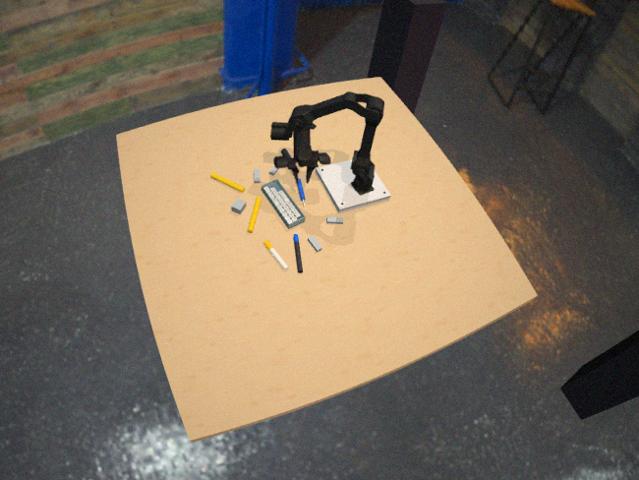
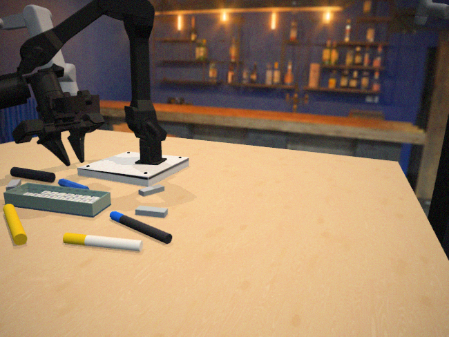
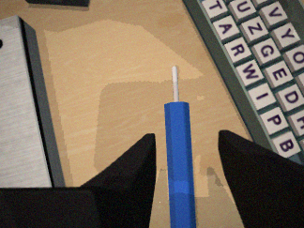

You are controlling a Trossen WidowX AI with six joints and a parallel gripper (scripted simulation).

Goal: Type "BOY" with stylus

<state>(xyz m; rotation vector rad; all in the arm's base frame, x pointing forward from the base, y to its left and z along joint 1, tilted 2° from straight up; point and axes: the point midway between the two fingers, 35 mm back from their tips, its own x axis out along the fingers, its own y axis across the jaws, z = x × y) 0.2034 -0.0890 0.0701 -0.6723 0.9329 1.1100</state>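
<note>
My gripper tip is 1 cm to the right of the blue stylus and 5 cm above it. From my gripper tip the other things lie so: yellow-and-white marker (20 cm ahead, 17 cm to the left, 5 cm below); then stylus tip (1 cm ahead, 4 cm to the left, 5 cm below).
</note>
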